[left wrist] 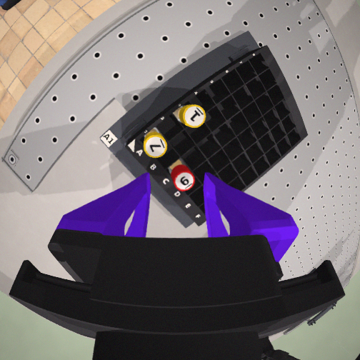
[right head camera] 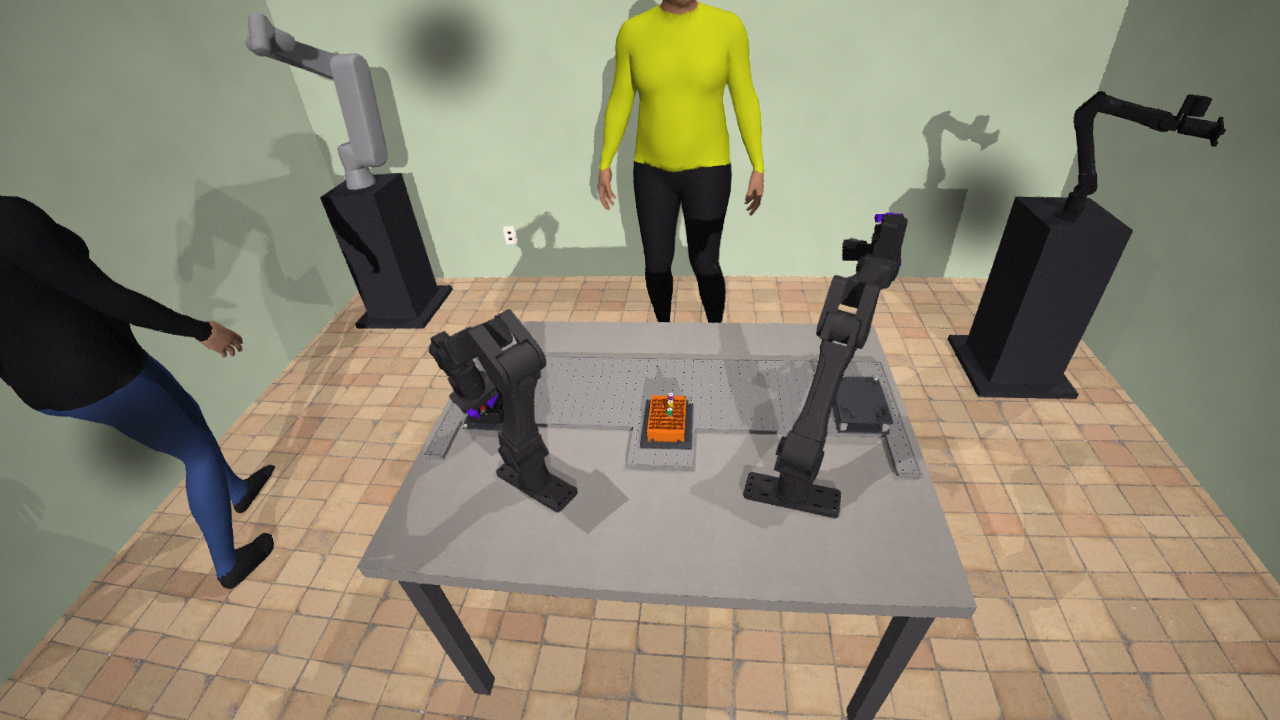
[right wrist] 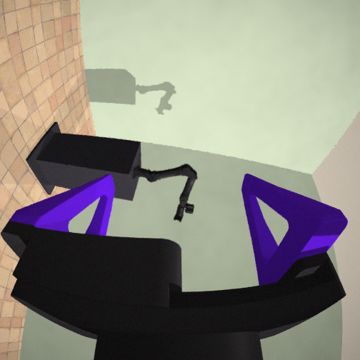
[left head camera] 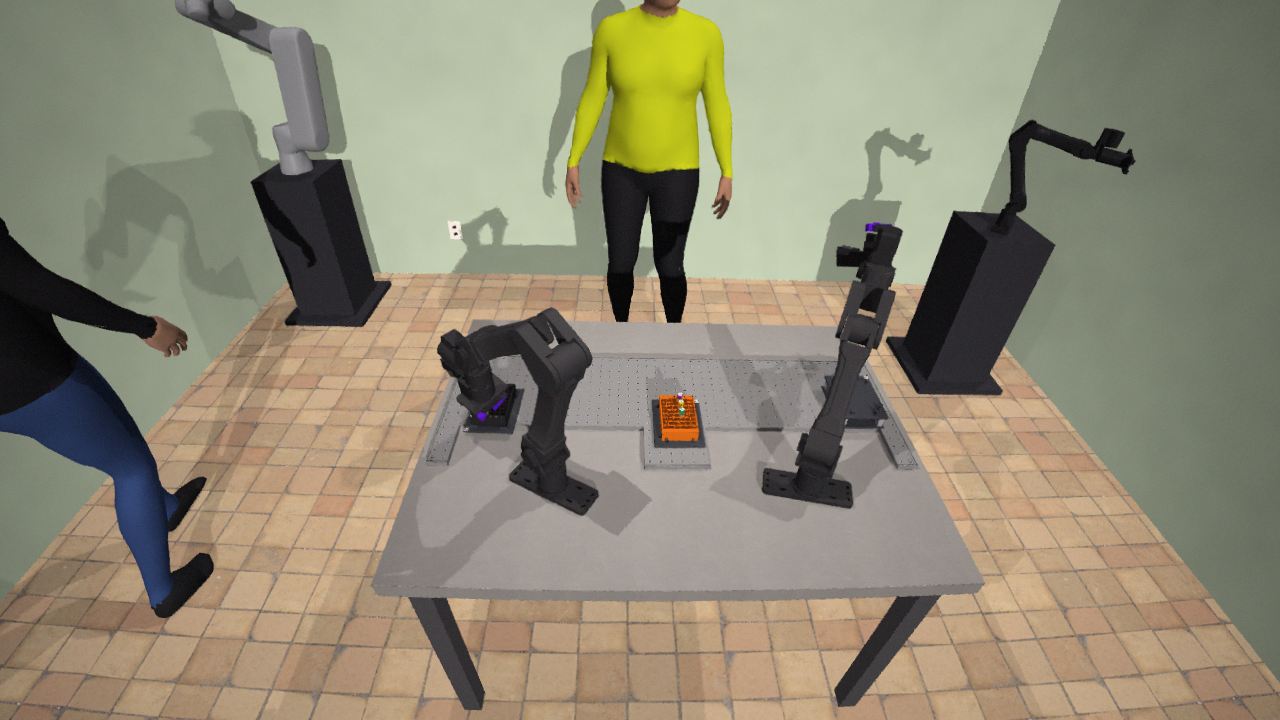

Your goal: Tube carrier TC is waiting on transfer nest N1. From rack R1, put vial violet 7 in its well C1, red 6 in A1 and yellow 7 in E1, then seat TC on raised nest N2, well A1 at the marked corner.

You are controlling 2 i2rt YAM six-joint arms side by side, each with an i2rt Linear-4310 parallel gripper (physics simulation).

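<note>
A black gridded rack holds a yellow vial marked 7, a yellow vial marked 1 and a red vial marked 6. My left gripper points down over this rack. Its fingers are partly open and empty, with the red cap showing between the fingertips from above. An orange carrier sits on a dark base at mid-table, with violet, yellow and green caps on it; their numbers are too small to read. My right gripper is wide open, empty and raised high.
A dark raised platform stands at the right of the table, partly behind the right arm in the left head view. An A1 tag lies at one corner of the black rack's base. A person in yellow stands behind the table.
</note>
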